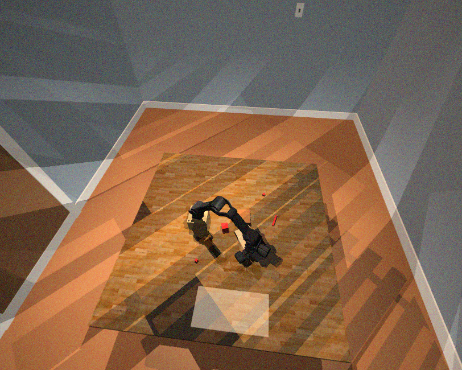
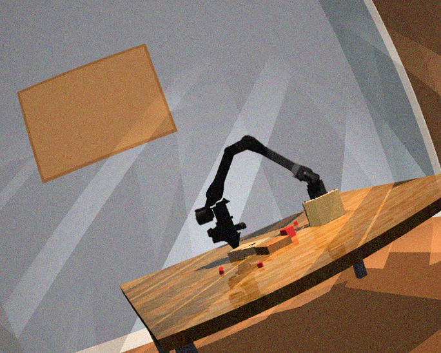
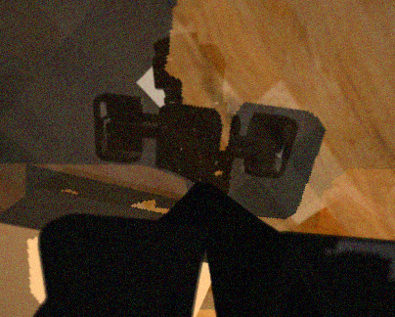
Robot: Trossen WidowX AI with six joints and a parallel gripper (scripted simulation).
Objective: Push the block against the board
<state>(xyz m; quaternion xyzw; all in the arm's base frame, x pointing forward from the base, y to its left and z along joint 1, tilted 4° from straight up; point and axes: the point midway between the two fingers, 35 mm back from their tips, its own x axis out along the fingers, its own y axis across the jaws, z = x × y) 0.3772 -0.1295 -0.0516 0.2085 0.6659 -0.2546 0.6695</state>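
Now: gripper tip 200 mm past the red cube, 130 mm to the right of it and 10 mm below it. From my gripper tip the other things lie so: pale flat block: 100 mm to the left, 40 mm behind, 10 mm above; then brown board: 240 mm to the left, 110 mm behind, 10 mm above; then red stick: 290 mm to the left, 100 mm ahead.
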